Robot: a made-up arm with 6 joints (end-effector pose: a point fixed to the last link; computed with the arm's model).
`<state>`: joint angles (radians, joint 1 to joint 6).
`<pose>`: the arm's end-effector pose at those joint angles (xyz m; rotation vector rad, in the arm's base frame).
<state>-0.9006 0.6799 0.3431 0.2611 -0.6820 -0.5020</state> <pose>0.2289 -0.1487 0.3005 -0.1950 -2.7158 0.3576</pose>
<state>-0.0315 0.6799 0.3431 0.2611 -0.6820 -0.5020</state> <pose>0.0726 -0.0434 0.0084 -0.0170 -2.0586 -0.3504</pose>
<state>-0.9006 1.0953 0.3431 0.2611 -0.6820 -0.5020</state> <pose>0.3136 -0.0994 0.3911 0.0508 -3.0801 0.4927</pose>
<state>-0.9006 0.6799 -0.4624 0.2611 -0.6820 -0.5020</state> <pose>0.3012 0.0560 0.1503 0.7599 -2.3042 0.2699</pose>
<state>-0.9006 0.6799 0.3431 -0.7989 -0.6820 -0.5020</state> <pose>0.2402 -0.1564 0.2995 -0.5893 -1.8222 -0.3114</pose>
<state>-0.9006 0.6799 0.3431 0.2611 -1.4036 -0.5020</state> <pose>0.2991 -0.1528 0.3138 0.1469 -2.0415 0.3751</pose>
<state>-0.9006 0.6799 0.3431 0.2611 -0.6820 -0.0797</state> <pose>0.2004 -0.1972 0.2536 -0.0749 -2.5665 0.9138</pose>
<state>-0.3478 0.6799 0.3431 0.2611 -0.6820 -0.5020</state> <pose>0.1497 -0.1029 0.0946 -0.0774 -2.3159 -0.1171</pose>
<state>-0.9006 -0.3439 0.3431 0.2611 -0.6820 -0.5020</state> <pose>-0.0823 -0.1473 0.2395 -0.6050 -1.7471 0.0762</pose>
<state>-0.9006 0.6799 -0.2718 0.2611 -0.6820 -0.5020</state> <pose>0.3025 0.0016 0.1842 0.5510 -2.4268 0.2933</pose>
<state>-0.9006 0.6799 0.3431 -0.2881 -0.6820 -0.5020</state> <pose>0.2355 -0.1519 0.3015 -0.4277 -2.2758 -0.0182</pose>
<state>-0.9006 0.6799 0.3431 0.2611 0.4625 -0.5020</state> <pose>0.1818 -0.1245 0.2043 0.6589 2.3779 -0.1362</pose>
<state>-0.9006 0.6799 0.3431 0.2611 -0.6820 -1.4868</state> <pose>0.2910 -0.1428 0.4536 -0.4454 -2.6428 -0.9993</pose>
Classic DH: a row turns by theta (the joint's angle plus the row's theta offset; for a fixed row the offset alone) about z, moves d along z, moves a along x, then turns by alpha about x. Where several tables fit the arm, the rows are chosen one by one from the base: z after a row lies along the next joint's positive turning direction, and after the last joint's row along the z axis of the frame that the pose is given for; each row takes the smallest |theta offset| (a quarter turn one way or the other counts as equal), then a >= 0, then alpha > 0; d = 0 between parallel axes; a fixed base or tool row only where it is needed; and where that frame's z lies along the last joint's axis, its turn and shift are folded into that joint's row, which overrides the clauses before.
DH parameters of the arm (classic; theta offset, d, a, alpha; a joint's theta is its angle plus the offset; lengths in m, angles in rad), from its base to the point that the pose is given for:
base (fixed): -0.7416 0.3591 -0.1401 -1.6663
joint 1: -1.467 0.2404 -0.0111 -2.395
joint 2: 0.1409 0.125 0.0268 -1.5708
joint 3: 0 0.2105 -0.3329 1.5708
joint 4: 0.3104 -0.036 -0.005 -0.9862
joint 5: 1.3956 0.2022 -0.1855 1.8283
joint 6: -0.6074 0.1141 0.1669 -1.5708
tool (fixed): -1.5708 0.0521 0 0

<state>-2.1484 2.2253 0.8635 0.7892 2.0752 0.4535</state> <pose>-0.2153 0.4856 0.9373 -0.6263 -0.3879 1.7752</pose>
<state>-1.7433 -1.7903 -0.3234 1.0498 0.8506 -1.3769</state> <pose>-0.3604 0.3592 0.2687 1.3054 1.7532 0.6787</pose>
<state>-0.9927 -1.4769 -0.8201 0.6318 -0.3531 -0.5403</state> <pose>-0.2481 0.3323 0.2618 -0.5502 -1.3273 -1.0942</pose>
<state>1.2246 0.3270 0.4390 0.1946 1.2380 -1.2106</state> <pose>-0.3148 0.2400 0.3178 -1.7060 -1.7768 -0.7571</pose>
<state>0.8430 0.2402 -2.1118 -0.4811 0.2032 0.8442</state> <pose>-0.2806 0.3666 0.5255 -2.2189 1.2846 1.7622</pose>
